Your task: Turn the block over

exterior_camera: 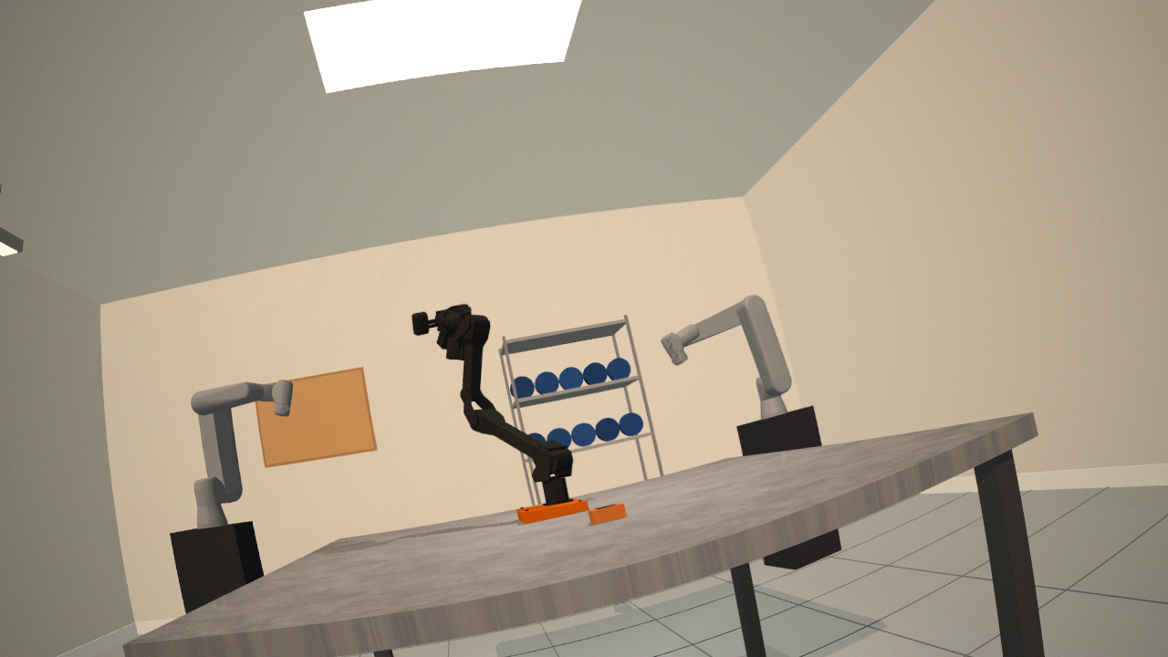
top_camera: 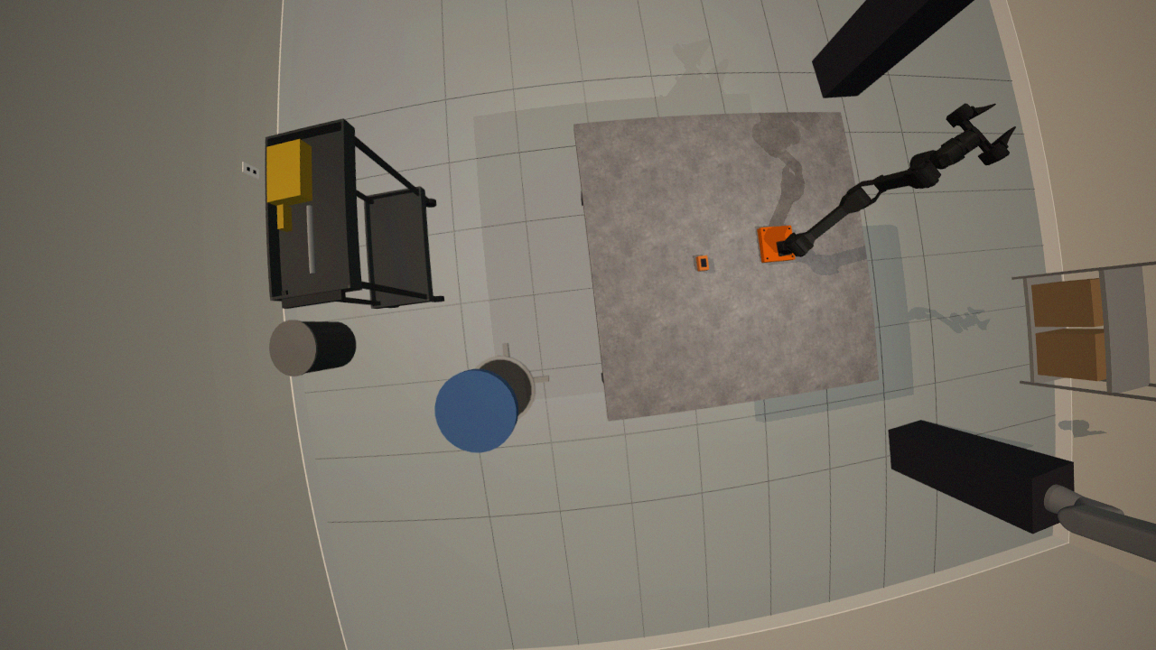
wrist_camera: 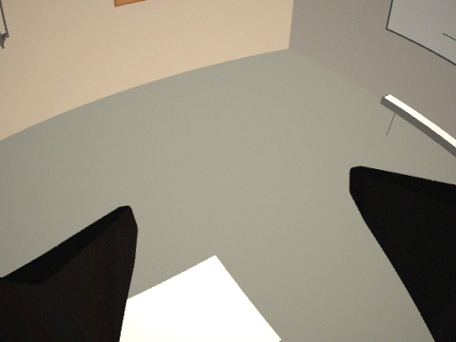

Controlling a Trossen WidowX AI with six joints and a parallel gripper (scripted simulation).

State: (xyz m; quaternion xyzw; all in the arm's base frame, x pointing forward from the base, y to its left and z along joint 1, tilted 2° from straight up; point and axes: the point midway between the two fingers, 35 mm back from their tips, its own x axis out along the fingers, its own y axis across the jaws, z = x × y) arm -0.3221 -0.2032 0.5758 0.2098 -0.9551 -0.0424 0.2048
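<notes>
Right now the orange block is 730 mm ahead of my gripper tip, 200 mm to the left of it and 600 mm below it.
</notes>
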